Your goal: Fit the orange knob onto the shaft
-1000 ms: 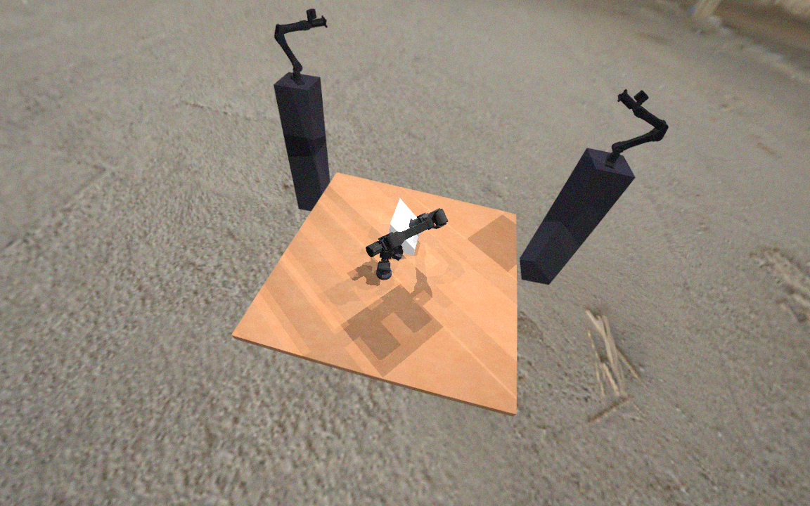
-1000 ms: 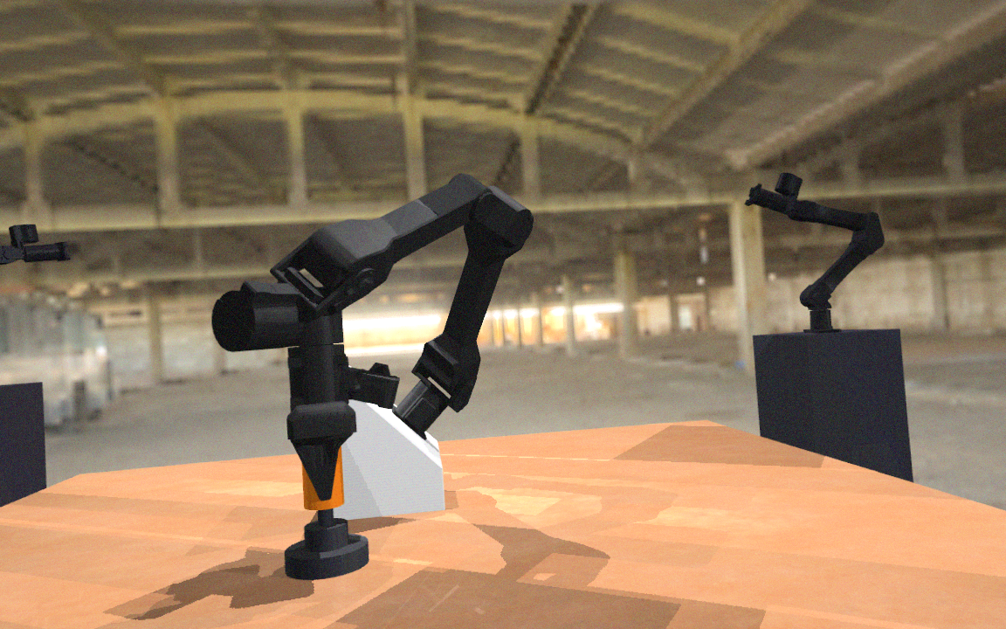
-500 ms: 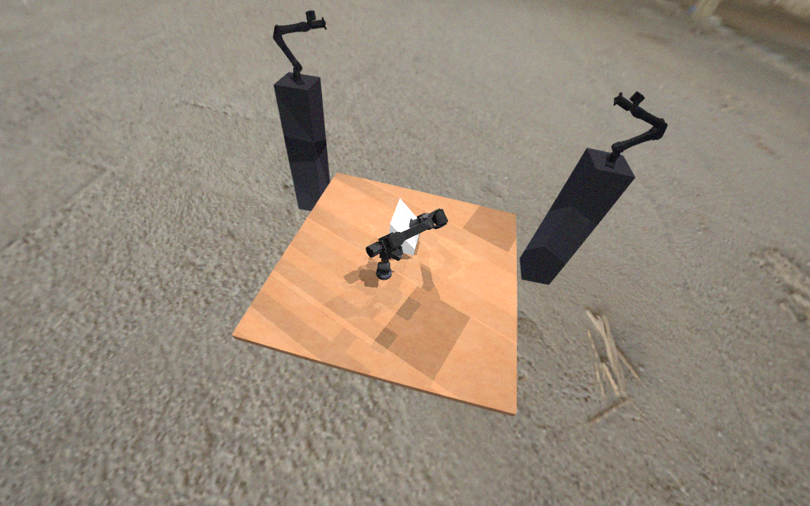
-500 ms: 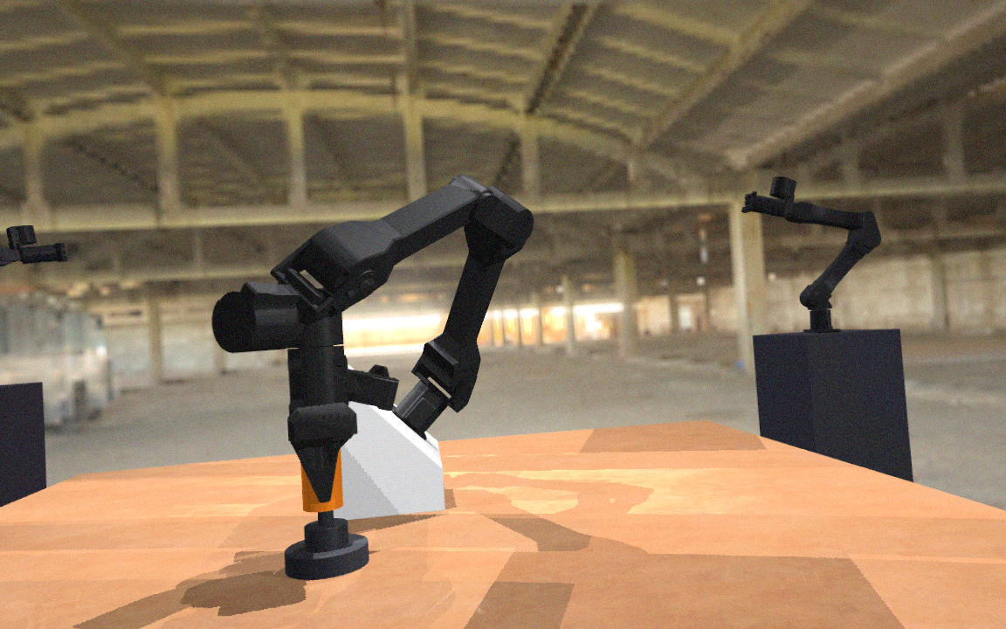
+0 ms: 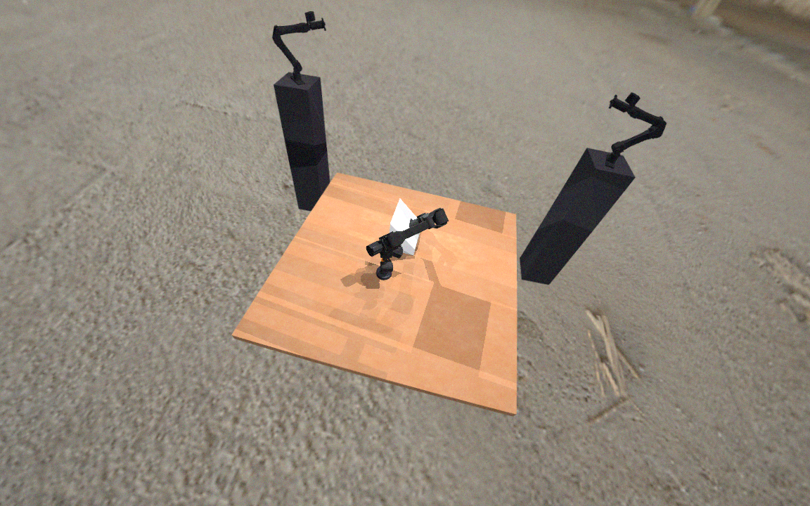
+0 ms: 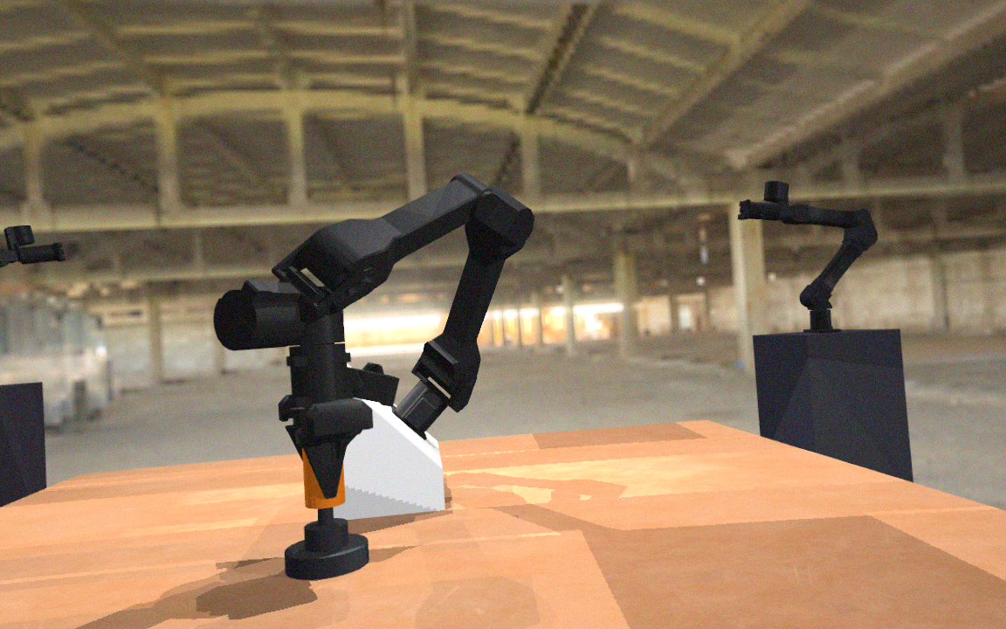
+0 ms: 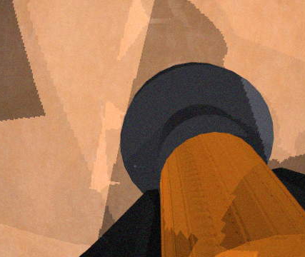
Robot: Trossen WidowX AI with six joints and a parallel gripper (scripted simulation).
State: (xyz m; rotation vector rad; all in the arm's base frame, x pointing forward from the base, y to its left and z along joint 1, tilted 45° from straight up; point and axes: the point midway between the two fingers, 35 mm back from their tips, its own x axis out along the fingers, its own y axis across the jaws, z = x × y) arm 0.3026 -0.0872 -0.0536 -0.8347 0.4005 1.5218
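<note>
Right now my gripper tip is 2 cm below the knob. The rest, counted from my gripper tip: pedestal (4 cm below).
</note>
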